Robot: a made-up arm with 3 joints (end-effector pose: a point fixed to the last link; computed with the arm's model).
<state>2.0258 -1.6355 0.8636</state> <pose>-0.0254 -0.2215 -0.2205 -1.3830 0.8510 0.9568</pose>
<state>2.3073 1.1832 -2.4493</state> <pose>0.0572 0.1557 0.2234 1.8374 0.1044 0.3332</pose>
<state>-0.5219 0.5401 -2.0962</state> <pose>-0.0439 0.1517 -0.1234 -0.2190 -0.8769 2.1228</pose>
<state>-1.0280 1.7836 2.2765</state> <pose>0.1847 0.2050 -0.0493 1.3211 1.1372 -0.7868</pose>
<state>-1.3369 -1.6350 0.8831</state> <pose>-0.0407 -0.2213 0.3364 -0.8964 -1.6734 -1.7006</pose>
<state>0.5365 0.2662 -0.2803</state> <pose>0.1010 0.1400 -0.2051 0.3322 0.4925 0.2006</pose>
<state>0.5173 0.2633 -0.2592</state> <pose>0.1081 0.1361 -0.2059 0.3221 0.4773 0.1839</pose>
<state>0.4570 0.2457 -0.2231</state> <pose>0.1265 0.1274 -0.2052 0.2908 0.4254 0.1620</pose>
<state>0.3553 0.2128 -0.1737</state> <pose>0.1566 0.1136 -0.2000 0.2406 0.3346 0.1334</pose>
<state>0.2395 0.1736 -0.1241</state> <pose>0.1899 0.0980 -0.1887 0.1873 0.2278 0.1024</pose>
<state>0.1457 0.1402 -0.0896</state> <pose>0.2156 0.0857 -0.1757 0.1464 0.1391 0.0791</pose>
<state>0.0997 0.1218 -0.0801</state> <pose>0.2270 0.0806 -0.1680 0.1256 0.0946 0.0739</pose>
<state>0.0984 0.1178 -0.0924</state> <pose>0.2258 0.0822 -0.1678 0.1222 0.0928 0.0864</pose>
